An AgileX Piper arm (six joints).
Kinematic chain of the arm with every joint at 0, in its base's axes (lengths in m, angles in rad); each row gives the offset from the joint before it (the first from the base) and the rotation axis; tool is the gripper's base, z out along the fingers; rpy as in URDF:
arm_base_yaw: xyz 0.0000 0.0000 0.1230 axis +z
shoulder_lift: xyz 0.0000 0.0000 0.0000 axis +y
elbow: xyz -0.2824 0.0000 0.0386 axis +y
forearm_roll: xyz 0.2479 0.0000 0.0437 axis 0.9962 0 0.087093
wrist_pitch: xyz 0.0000 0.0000 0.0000 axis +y
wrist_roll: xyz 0.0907 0.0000 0.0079 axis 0.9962 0 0.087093
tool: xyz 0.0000 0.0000 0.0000 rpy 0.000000 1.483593 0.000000
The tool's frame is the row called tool.
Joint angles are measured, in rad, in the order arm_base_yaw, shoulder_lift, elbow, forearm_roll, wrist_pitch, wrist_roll. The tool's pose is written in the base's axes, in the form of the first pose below.
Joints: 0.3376 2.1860 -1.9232 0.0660 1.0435 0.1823
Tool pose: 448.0 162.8 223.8 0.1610 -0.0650 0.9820 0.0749
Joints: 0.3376 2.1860 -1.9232 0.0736 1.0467 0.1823
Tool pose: 447.5 163.2 223.8 0.1585 -0.0638 0.9822 0.0779
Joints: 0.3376 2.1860 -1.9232 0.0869 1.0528 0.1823
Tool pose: 446.7 164.1 223.7 0.1540 -0.0616 0.9826 0.0832
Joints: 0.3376 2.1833 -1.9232 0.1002 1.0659 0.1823
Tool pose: 445.0 164.7 224.7 0.1473 -0.0598 0.9833 0.0881
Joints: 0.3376 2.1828 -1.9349 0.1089 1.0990 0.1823
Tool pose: 443.2 164.9 227.3 0.1362 -0.0596 0.9848 0.0897
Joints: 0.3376 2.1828 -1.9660 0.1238 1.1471 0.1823
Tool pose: 441.8 165.9 234.8 0.1260 -0.0597 0.9856 0.0951
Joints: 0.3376 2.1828 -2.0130 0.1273 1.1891 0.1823
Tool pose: 442.2 166.6 246.8 0.1278 -0.0620 0.9850 0.0980
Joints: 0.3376 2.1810 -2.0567 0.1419 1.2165 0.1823
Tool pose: 442.6 168.2 259.3 0.1344 -0.0627 0.9831 0.1077
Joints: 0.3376 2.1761 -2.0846 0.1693 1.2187 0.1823
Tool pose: 442.8 170.7 269.7 0.1452 -0.0612 0.9796 0.1247
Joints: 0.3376 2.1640 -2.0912 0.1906 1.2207 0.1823
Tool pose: 440.7 171.9 277.6 0.1502 -0.0601 0.9773 0.1370
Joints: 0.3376 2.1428 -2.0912 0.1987 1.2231 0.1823
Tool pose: 437.0 171.3 287.6 0.1580 -0.0604 0.9751 0.1434
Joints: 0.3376 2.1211 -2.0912 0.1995 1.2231 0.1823
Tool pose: 433.5 170.2 297.8 0.1681 -0.0612 0.9729 0.1467
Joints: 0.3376 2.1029 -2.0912 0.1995 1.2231 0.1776
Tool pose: 430.5 169.1 306.2 0.1769 -0.0643 0.9708 0.1486
